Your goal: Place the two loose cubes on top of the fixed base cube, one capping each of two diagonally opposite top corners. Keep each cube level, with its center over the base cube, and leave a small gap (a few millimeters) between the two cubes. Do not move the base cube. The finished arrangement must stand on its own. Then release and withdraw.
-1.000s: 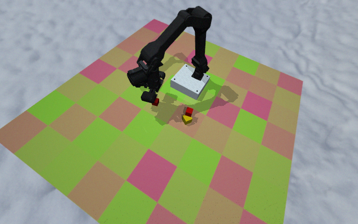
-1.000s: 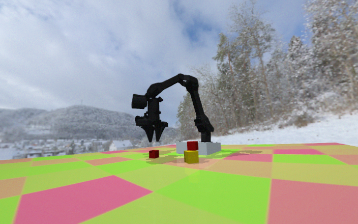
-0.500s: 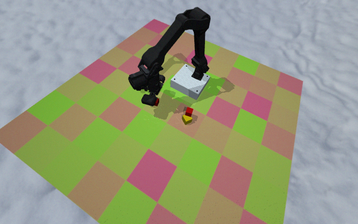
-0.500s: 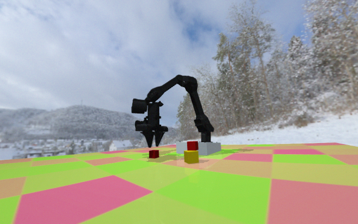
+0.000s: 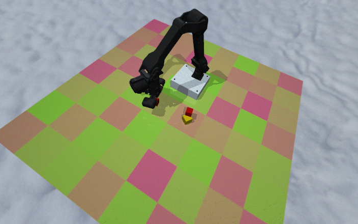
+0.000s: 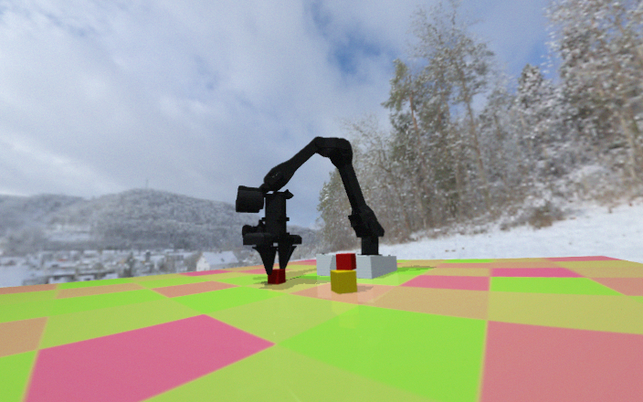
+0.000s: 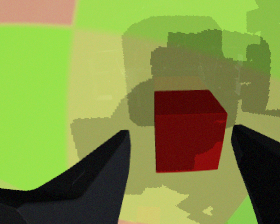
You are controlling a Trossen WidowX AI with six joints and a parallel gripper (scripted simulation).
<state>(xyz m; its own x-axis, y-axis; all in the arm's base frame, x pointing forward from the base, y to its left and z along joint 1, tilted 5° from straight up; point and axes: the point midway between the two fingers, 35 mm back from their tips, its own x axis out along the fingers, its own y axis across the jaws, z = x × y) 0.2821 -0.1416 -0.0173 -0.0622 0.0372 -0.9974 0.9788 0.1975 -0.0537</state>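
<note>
The dark red cube lies 200 mm to the left of my gripper tip, 30 mm above it and 10 mm behind it. Round my gripper tip: yellow base cube: 210 mm to the left, 10 mm ahead.
</note>
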